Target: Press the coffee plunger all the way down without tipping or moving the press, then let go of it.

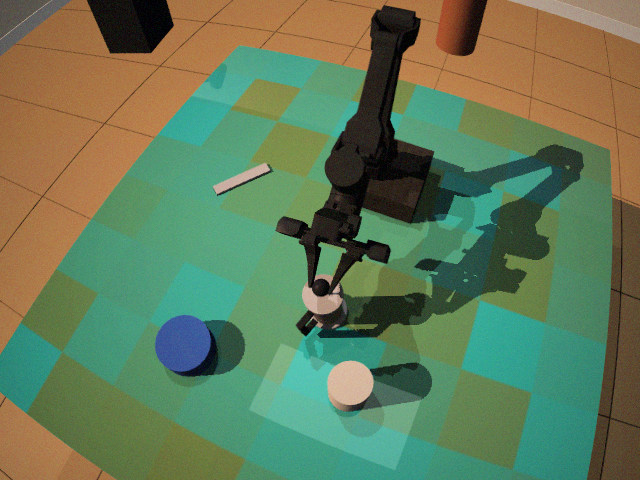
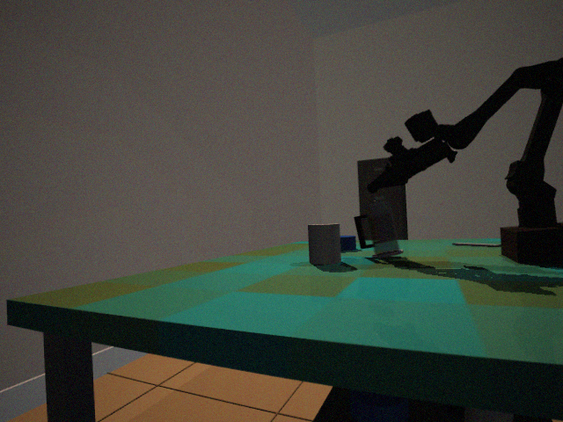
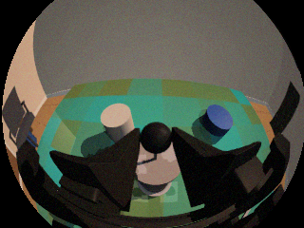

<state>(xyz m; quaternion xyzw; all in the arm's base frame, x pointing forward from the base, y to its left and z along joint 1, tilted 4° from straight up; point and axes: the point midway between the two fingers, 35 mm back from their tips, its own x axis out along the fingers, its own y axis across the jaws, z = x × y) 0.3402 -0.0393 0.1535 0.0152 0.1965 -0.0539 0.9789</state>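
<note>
Now: the coffee press 1 cm behind my gripper tip, 1 cm to the right of it and 10 cm below it. Also, from my gripper tip: flat pale bar 34 cm behind, 29 cm to the right, 19 cm below.
</note>
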